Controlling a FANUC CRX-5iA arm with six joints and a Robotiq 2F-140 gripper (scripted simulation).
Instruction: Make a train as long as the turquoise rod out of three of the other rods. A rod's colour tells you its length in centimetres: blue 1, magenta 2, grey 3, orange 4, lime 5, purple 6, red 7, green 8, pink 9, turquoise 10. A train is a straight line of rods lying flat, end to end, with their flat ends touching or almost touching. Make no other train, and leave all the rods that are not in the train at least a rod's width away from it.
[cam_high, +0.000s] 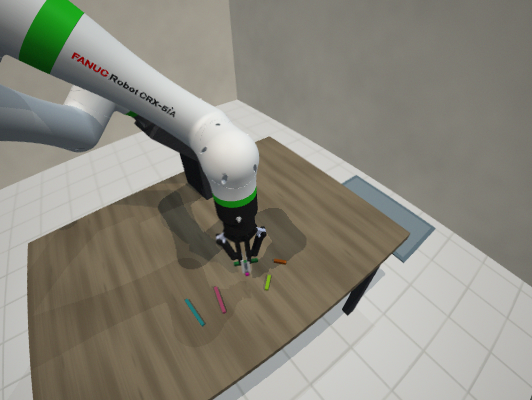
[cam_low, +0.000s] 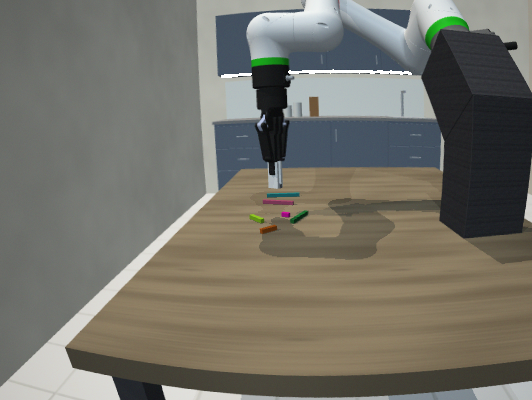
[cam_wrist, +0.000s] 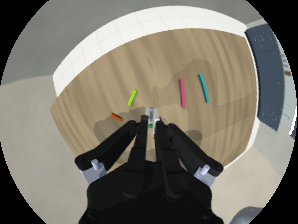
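My hand is 30 mm past the magenta rod, 10 mm to the right of it and 100 mm above it. Also, from my hand: green rod: 60 mm behind, 30 mm to the left, 100 mm below; lime rod: 40 mm ahead, 50 mm to the left, 100 mm below; grey rod: 30 mm below.
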